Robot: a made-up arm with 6 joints. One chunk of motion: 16 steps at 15 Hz.
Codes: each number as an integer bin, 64 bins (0 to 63) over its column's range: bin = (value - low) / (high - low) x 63, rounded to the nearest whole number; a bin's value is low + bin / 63 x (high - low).
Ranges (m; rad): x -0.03..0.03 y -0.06..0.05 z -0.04..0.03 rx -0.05..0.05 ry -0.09..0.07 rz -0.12..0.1
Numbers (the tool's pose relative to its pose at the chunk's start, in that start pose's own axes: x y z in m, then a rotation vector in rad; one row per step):
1: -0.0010 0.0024 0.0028 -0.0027 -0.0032 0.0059
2: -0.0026 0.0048 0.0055 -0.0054 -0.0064 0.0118
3: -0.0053 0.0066 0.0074 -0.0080 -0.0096 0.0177
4: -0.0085 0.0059 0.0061 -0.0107 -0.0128 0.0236
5: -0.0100 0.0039 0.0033 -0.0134 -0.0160 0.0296
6: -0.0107 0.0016 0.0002 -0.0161 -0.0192 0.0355
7: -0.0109 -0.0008 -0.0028 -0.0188 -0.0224 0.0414
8: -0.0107 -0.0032 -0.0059 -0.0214 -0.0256 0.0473
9: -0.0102 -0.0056 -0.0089 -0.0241 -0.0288 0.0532
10: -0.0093 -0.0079 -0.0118 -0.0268 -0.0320 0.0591
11: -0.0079 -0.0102 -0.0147 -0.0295 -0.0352 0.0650
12: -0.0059 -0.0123 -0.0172 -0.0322 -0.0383 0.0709
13: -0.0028 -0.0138 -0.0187 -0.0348 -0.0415 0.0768
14: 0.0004 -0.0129 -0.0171 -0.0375 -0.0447 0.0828
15: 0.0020 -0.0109 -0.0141 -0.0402 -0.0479 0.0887
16: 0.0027 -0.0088 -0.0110 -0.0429 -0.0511 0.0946
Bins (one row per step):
1: 30 36 39 30 34 36
2: 29 37 41 28 33 38
3: 26 38 43 26 32 39
4: 23 38 41 25 30 41
5: 21 37 39 23 29 43
6: 20 35 36 21 28 45
7: 20 34 33 20 27 46
8: 20 33 31 18 25 48
9: 21 31 28 16 24 50
10: 22 30 25 15 23 51
11: 23 29 23 13 22 53
12: 25 27 21 11 20 55
13: 29 26 19 10 19 56
14: 32 27 21 8 18 58
15: 34 28 23 6 17 60
16: 34 29 26 4 15 61

